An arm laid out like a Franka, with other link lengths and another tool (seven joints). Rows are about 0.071 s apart.
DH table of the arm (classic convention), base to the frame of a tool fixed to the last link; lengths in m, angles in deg. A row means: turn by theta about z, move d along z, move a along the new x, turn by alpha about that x. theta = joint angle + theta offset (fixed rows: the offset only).
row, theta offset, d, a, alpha
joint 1, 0.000, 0.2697, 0.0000, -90.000
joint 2, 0.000, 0.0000, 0.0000, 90.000
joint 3, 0.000, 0.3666, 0.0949, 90.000
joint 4, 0.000, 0.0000, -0.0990, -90.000
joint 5, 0.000, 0.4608, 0.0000, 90.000
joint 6, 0.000, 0.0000, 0.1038, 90.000
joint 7, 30.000, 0.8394, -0.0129, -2.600
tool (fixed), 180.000, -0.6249, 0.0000, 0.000
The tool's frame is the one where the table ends.
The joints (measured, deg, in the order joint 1, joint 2, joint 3, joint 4, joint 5, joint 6, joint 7), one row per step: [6.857, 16.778, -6.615, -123.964, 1.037, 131.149, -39.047]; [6.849, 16.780, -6.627, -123.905, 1.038, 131.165, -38.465]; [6.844, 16.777, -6.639, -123.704, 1.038, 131.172, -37.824]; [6.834, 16.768, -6.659, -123.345, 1.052, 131.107, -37.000]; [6.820, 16.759, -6.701, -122.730, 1.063, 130.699, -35.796]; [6.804, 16.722, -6.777, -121.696, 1.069, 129.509, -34.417]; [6.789, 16.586, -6.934, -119.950, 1.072, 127.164, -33.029]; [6.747, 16.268, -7.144, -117.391, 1.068, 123.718, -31.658]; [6.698, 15.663, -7.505, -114.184, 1.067, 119.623, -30.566]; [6.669, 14.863, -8.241, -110.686, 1.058, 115.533, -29.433]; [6.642, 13.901, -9.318, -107.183, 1.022, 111.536, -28.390]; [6.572, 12.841, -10.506, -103.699, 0.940, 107.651, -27.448]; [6.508, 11.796, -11.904, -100.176, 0.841, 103.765, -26.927]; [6.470, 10.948, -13.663, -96.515, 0.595, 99.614, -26.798]
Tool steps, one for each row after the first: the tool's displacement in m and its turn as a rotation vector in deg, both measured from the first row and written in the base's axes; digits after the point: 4 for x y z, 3 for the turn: [0.0009, 0.0000, 0.0004, -0.098, -0.085, -0.592]; [0.0030, 0.0000, 0.0018, -0.202, -0.310, -1.234]; [0.0064, 0.0001, 0.0045, -0.323, -0.630, -2.077]; [0.0109, 0.0000, 0.0087, -0.506, -0.872, -3.317]; [0.0162, -0.0003, 0.0157, -0.726, -0.783, -4.762]; [0.0233, -0.0013, 0.0283, -0.969, -0.351, -6.287]; [0.0328, -0.0030, 0.0486, -1.209, 0.190, -7.859]; [0.0444, -0.0064, 0.0777, -1.386, 0.450, -9.302]; [0.0566, -0.0139, 0.1125, -1.607, 0.210, -11.116]; [0.0668, -0.0257, 0.1504, -1.857, -0.297, -13.160]; [0.0742, -0.0396, 0.1904, -2.101, -0.990, -15.245]; [0.0782, -0.0561, 0.2312, -2.314, -1.701, -17.120]; [0.0781, -0.0768, 0.2713, -2.711, -2.097, -18.903]
